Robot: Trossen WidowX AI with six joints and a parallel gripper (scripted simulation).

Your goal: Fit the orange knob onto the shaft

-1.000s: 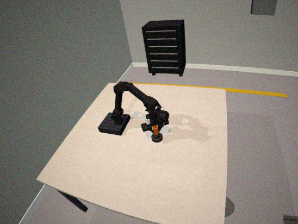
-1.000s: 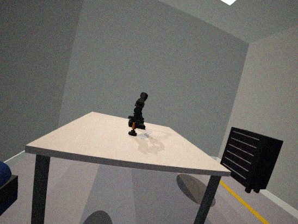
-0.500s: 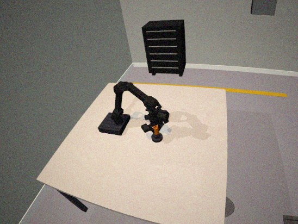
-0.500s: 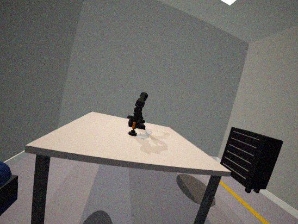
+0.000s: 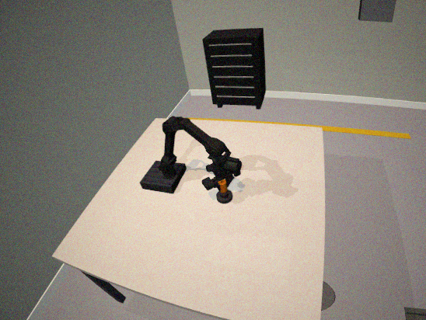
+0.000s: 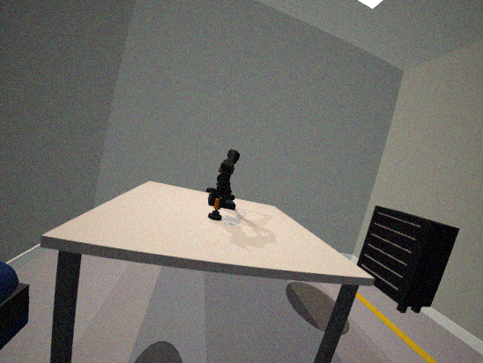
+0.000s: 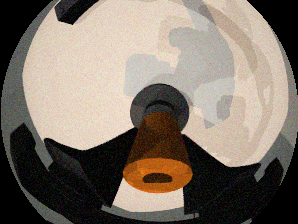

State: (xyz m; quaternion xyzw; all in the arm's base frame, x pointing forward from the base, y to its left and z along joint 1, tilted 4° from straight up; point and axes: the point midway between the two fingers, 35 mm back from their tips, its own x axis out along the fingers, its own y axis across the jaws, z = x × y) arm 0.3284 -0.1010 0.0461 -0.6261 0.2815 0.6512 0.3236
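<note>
My gripper tip is now 2 cm below the orange knob. The rest, counted from my gripper tip: round pedestal (4 cm below).
</note>
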